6 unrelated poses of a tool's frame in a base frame.
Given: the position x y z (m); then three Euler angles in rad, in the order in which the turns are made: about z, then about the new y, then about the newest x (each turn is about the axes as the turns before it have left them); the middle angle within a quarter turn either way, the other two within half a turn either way.
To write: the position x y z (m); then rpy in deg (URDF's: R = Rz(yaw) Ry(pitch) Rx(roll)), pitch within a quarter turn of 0, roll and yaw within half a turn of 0. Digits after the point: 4 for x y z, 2 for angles.
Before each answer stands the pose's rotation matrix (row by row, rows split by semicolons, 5 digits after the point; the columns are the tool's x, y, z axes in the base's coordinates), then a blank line. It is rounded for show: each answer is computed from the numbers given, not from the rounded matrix.
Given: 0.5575, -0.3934, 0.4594, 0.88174, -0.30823, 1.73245
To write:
0.60584 -0.06614 0.79283; 0.73547 -0.33344 -0.58983; 0.30337 0.94045 -0.15337

0.5575, -0.3934, 0.4594, 99.26, -17.66, 50.52
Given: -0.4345, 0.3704, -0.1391, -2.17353, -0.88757, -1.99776
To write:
-0.35788 -0.74132 0.56777; -0.52006 -0.34677 -0.78057; 0.77554 -0.57463 -0.26143

-0.4345, 0.3704, -0.1391, -114.46, -50.85, -124.53
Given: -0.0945, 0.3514, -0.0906, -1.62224, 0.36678, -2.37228
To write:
-0.04800 -0.70461 0.70797; -0.93225 0.28608 0.22151; -0.35861 -0.64937 -0.67061

-0.0945, 0.3514, -0.0906, -135.92, 21.01, -92.95
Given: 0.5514, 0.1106, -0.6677, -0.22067, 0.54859, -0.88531
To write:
0.83257 -0.25533 0.49156; -0.18676 0.70606 0.68308; -0.52148 -0.66052 0.54016

0.5514, 0.1106, -0.6677, -50.72, 31.43, -12.64
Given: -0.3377, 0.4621, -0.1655, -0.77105, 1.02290, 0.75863
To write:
0.37357 0.92694 -0.03509; -0.36300 0.11128 -0.92512; -0.85362 0.35834 0.37805

-0.3377, 0.4621, -0.1655, 43.47, 58.61, -44.18
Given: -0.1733, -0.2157, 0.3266, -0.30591, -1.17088, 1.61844
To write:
0.37127 -0.89168 -0.25899; -0.11725 0.23167 -0.96570; 0.92109 0.38890 -0.01854

-0.1733, -0.2157, 0.3266, 92.73, -67.09, -17.53
